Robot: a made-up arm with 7 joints.
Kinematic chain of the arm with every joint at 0, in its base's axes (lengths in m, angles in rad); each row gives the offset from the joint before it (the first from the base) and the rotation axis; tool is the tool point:
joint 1: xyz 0 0 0.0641 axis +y
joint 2: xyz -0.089 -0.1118 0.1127 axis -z
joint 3: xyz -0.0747 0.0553 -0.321 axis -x
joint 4: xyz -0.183 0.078 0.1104 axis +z
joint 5: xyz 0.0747 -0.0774 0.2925 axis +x
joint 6: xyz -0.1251 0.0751 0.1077 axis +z
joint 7: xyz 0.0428 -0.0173 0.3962 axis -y
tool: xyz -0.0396 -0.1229 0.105
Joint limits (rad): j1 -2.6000..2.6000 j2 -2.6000..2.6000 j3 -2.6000..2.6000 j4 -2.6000..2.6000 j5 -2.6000..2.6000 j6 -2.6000..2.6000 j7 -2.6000..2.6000
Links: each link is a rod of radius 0.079 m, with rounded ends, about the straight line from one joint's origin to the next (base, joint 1, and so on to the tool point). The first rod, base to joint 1, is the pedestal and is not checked.
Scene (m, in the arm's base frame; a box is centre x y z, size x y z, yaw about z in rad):
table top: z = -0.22
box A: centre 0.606 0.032 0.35 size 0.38 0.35 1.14 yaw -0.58
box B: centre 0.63 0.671 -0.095 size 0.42 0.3 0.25 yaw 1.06
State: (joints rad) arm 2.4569 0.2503 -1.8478 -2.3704 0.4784 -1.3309 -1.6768
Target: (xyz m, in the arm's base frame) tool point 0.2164 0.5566 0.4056
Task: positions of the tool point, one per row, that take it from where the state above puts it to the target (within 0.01 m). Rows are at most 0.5 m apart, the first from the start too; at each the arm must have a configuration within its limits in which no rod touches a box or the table.
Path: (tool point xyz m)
1: 0.5422 -0.7284 0.7191
2: 0.3982 -0.5884 0.9209
3: 0.1645 -0.4352 1.0605
4: -0.1238 -0.2772 1.1003
5: -0.4182 -0.1223 1.0236
6: -0.0942 0.2053 0.9794
7: 0.1413 0.4427 0.7371
8: 0.2164 0.5566 0.4056

